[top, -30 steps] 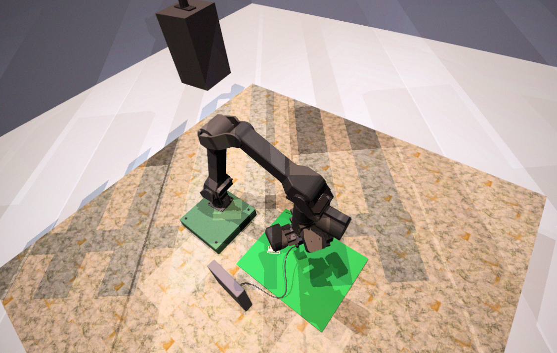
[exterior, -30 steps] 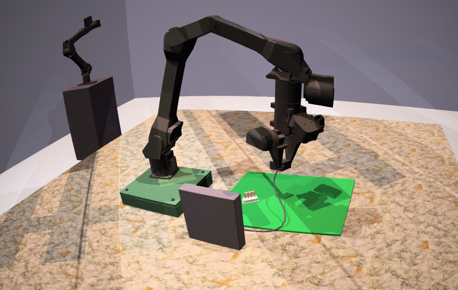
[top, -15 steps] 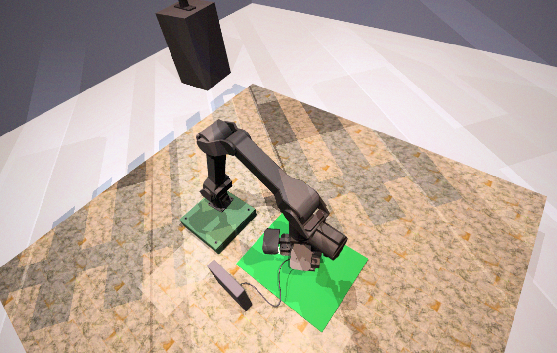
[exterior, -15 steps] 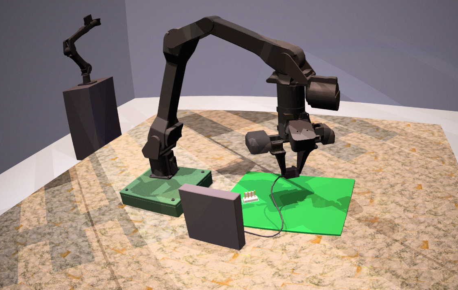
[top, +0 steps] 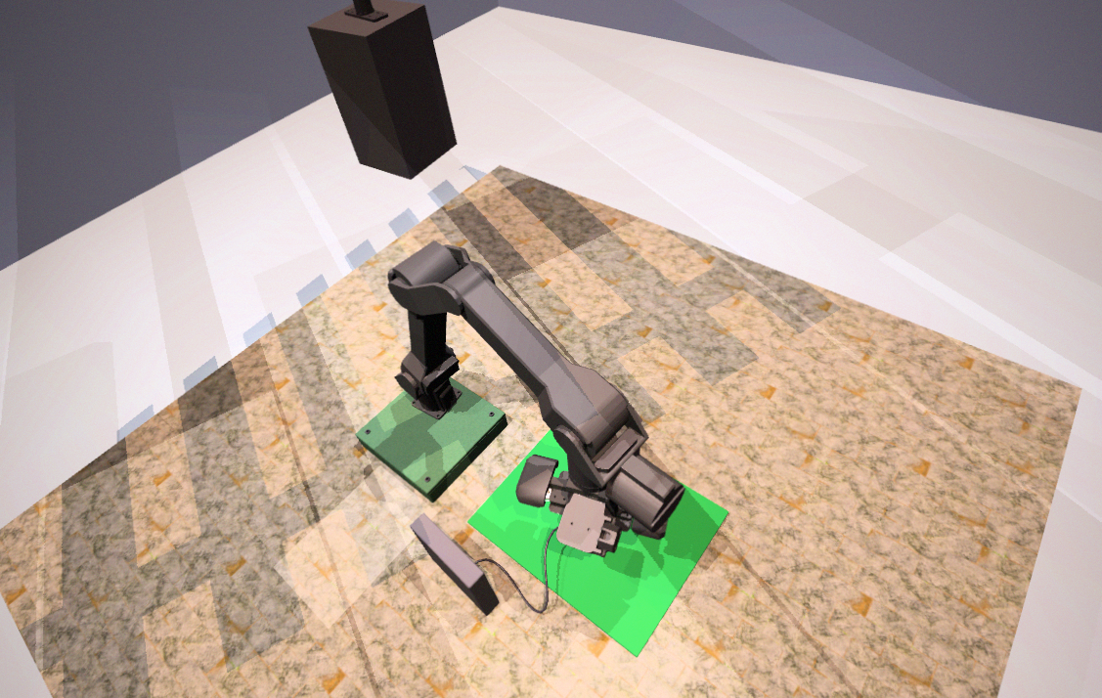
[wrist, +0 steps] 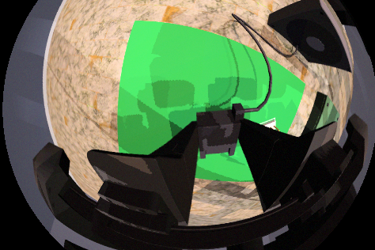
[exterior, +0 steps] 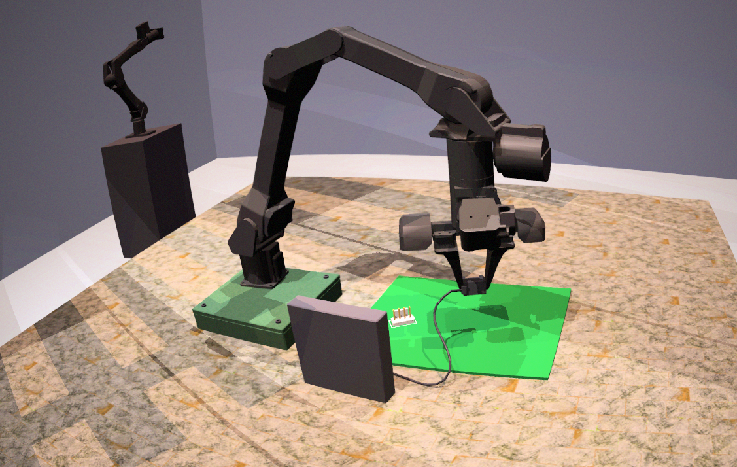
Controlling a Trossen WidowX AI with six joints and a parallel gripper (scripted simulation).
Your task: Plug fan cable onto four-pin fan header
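Now: the green board 2 cm behind my gripper tip, 4 cm to the left of it and 9 cm below it. Also, from my gripper tip: dark fan: 13 cm behind, 13 cm to the right, 2 cm below; dark fan plug: 1 cm to the left; four-pin fan header: 11 cm behind, 3 cm to the left, 8 cm below.
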